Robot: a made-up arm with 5 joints.
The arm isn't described. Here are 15 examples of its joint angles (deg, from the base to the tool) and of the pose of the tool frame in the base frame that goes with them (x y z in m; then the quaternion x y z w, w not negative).
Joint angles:
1: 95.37 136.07 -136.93 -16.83 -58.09
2: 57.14 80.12 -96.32 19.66 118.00
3: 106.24 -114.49 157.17 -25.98 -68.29
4: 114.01 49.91 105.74 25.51 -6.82
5: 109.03 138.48 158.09 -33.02 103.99
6: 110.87 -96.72 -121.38 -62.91 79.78
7: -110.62 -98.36 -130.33 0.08 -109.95
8: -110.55 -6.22 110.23 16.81 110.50
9: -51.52 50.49 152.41 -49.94 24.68
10: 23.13 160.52 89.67 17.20 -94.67
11: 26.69 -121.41 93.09 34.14 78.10
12: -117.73 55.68 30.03 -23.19 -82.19
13: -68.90 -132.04 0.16 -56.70 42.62
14: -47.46 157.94 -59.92 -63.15 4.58
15: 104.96 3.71 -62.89 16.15 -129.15
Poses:
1: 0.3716 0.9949 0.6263 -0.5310 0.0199 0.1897 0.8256
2: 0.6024 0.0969 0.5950 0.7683 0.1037 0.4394 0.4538
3: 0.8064 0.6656 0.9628 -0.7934 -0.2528 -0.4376 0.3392
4: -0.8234 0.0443 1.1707 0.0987 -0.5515 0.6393 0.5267
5: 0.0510 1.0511 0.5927 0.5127 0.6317 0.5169 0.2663
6: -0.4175 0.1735 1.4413 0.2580 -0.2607 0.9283 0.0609
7: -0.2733 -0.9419 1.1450 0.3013 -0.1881 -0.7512 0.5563
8: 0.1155 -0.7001 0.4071 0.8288 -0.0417 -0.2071 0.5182
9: -0.7085 -0.7267 0.6900 0.3968 -0.4240 -0.5882 0.5629
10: -0.2901 -0.8681 0.6692 0.5269 -0.4357 -0.5277 0.5040
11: 0.5919 -0.3332 0.2726 -0.1986 0.7306 -0.2978 0.5815
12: -0.2832 0.7346 0.7555 -0.4455 -0.8467 -0.2713 0.1050
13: 0.4648 0.3863 0.5811 -0.9412 -0.3028 -0.1420 0.0485
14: 0.7451 -0.1286 0.7222 0.8772 0.0123 0.4413 0.1889
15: 0.1623 0.3753 0.0719 0.3179 0.7315 -0.0534 0.6008
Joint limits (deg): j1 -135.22..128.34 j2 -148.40..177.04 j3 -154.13..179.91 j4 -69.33..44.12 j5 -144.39..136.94
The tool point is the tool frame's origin. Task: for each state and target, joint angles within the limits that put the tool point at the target. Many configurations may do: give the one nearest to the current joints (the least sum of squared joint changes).
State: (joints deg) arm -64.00 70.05 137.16 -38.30 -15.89
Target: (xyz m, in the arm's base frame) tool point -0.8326 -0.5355 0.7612
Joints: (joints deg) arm -49.04 52.65 139.97 -56.14 -6.78
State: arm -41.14 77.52 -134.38 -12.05 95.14
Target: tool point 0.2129 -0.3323 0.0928
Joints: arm -32.29 103.96 -154.13 22.72 120.97
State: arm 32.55 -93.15 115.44 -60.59 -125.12
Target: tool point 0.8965 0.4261 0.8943
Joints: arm 45.61 -89.77 117.70 -61.68 -129.93
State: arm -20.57 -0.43 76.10 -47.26 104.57
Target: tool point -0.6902 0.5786 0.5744
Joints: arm 2.98 15.69 89.44 -56.48 123.30
